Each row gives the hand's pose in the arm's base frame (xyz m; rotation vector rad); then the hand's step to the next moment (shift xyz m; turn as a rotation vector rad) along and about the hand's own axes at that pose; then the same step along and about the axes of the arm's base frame.
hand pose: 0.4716 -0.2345 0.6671 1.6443 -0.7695 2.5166
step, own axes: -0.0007 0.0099 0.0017 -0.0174 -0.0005 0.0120
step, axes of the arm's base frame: -0.0012 -0.0092 -0.0038 0.0180 -0.0006 -0.0111
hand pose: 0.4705 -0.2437 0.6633 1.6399 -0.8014 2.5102
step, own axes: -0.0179 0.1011 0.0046 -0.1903 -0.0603 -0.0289
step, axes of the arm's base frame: -0.0189 -0.0852 -0.0542 0.0778 0.1109 -0.1494
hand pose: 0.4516 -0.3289 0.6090 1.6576 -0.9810 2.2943
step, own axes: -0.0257 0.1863 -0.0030 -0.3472 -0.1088 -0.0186
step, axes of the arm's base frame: -0.0805 -0.1364 -0.1014 0.1686 0.1817 -0.2670
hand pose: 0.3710 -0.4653 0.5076 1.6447 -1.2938 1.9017
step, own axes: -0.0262 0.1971 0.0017 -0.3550 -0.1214 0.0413
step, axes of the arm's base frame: -0.1346 -0.1001 -0.1068 0.2172 0.1443 -0.2729
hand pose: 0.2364 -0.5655 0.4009 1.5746 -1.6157 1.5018
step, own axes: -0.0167 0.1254 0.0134 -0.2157 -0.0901 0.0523
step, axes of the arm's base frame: -0.1026 -0.0334 -0.0673 0.1565 0.0677 -0.1682
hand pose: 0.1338 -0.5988 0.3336 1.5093 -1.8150 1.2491
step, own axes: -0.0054 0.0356 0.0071 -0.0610 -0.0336 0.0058
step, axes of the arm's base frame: -0.0305 -0.0039 -0.0200 0.0502 0.0270 -0.0405
